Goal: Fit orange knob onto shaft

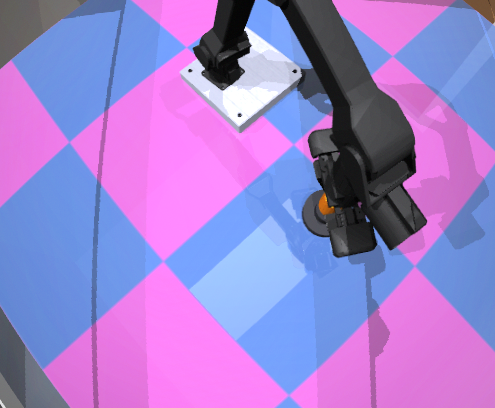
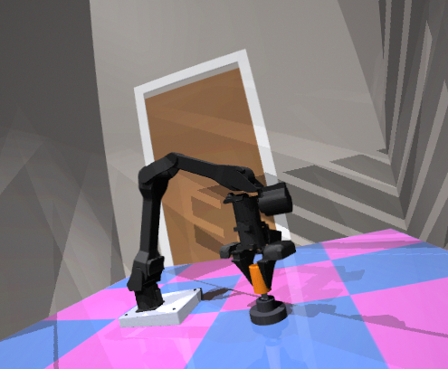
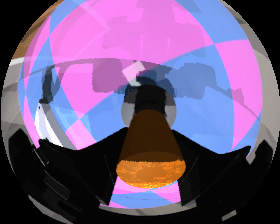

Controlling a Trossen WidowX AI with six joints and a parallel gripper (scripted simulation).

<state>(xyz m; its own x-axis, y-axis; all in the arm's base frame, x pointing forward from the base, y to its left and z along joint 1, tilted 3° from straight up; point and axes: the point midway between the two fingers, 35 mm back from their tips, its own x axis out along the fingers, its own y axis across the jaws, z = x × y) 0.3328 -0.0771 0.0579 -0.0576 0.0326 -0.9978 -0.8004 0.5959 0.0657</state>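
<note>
Now: gripper tip 3 cm below the orange knob. Round my gripper tip: pedestal with D-shaped shaft (4 cm below).
</note>
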